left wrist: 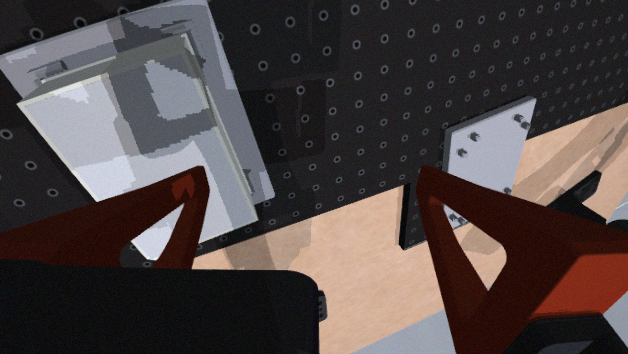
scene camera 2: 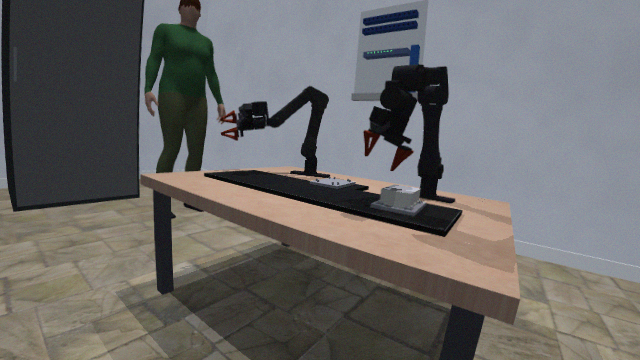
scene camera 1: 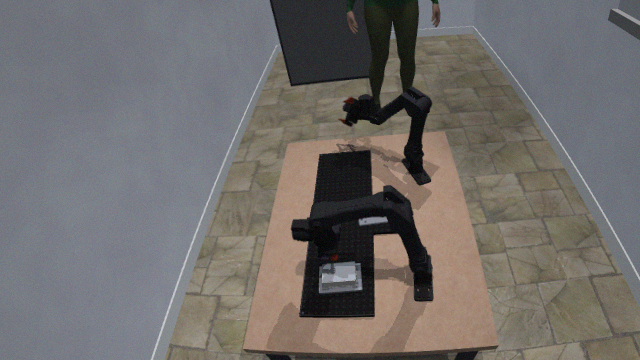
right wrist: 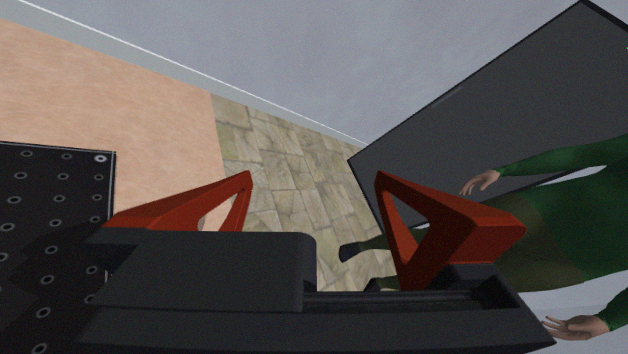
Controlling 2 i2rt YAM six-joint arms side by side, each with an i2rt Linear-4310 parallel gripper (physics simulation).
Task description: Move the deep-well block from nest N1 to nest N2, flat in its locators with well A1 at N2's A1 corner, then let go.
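Places are measured from the left arm's base along level axes (x left, y back, z up), in metres.
Where they show: left gripper, fingertip midpoint: (left wrist: pixel 312 177) (scene camera 2: pixel 378 163) (scene camera 1: pixel 333 246); right gripper, fingertip midpoint: (scene camera 2: pixel 220 126) (scene camera 1: pixel 341 110) (right wrist: pixel 313 177); left arm's base at its link origin: (scene camera 2: pixel 427 197) (scene camera 1: pixel 422 277); right arm's base at its link origin: (left wrist: pixel 556 207) (scene camera 2: pixel 310 175) (scene camera 1: pixel 416 170).
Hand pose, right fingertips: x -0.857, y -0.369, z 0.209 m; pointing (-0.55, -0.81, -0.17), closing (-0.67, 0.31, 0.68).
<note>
Each offset is from my right fingertips to the top centre of the thing. Level surfaces: height alone.
The white deep-well block {dx +0.871, dy +0.053, dz -0.143 m} (scene camera 1: pixel 340 274) (scene camera 2: pixel 400 197) (left wrist: pixel 125 135) sits on a light grey nest plate {dx +0.871, dy +0.053, dz -0.178 m} (scene camera 1: pixel 341 290) (scene camera 2: pixel 397 209) (left wrist: pixel 227 75), which I take as N1, on the black board. The other nest plate, N2 {dx +0.540, dy +0.182, dz -0.174 m} (scene camera 1: pixel 372 221) (scene camera 2: pixel 334 183) (left wrist: pixel 487 145), bears several small pegs and no block; the left arm partly covers it in scene camera 1. My left gripper (scene camera 2: pixel 384 161) (left wrist: pixel 312 177) is open and empty, above and beside the block. My right gripper (scene camera 1: pixel 345 111) (scene camera 2: pixel 226 126) (right wrist: pixel 313 177) is open and empty, raised past the far table end. The A1 marks are not readable.
The black perforated board {dz -0.196 m} (scene camera 1: pixel 345 175) (scene camera 2: pixel 280 185) (left wrist: pixel 370 90) (right wrist: pixel 30 200) lies along the wooden table {dz -0.209 m} (scene camera 1: pixel 440 210) (scene camera 2: pixel 200 195). A person in green (scene camera 1: pixel 392 30) (scene camera 2: pixel 185 75) (right wrist: pixel 585 210) stands behind the table near a dark cabinet (scene camera 1: pixel 325 40) (scene camera 2: pixel 75 100) (right wrist: pixel 475 100).
</note>
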